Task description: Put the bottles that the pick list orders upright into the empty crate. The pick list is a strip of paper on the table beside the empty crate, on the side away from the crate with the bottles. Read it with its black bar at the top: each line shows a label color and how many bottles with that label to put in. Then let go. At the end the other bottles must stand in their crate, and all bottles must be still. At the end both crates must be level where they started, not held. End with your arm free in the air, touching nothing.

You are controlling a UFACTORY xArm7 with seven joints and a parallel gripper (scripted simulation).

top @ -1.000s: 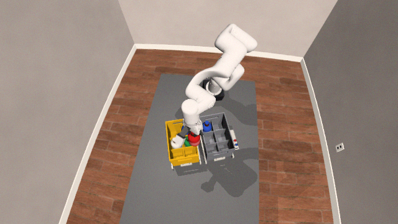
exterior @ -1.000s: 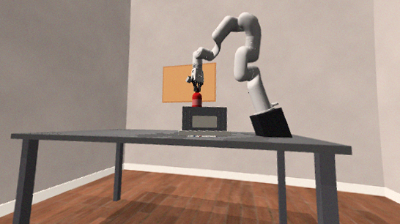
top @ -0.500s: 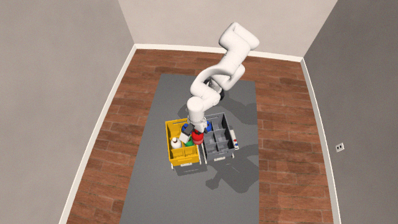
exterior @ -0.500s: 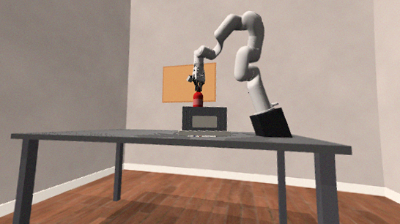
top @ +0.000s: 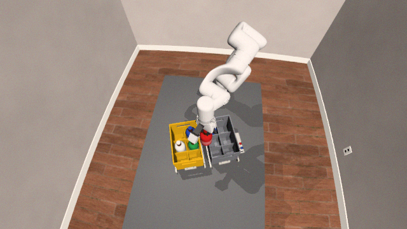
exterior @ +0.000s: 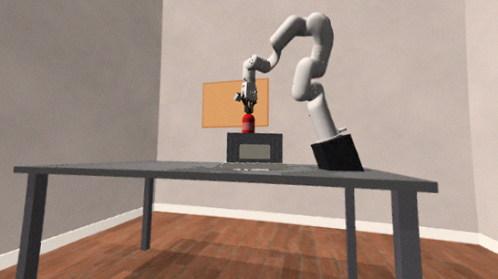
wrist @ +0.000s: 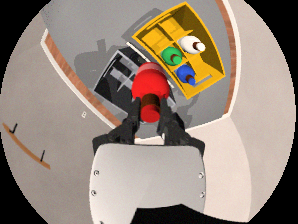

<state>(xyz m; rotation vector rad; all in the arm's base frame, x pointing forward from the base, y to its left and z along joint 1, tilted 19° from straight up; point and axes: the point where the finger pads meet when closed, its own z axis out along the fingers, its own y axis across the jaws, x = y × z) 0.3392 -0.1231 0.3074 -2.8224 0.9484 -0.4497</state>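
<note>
Now: the red-label bottle 7 cm below my hand. The rest, counted from my hand: grey crate 25 cm below, 10 cm to the left, 4 cm behind; then yellow crate 25 cm below, 13 cm to the right, 1 cm behind; then green bottle 25 cm below, 9 cm to the right, 1 cm behind.
</note>
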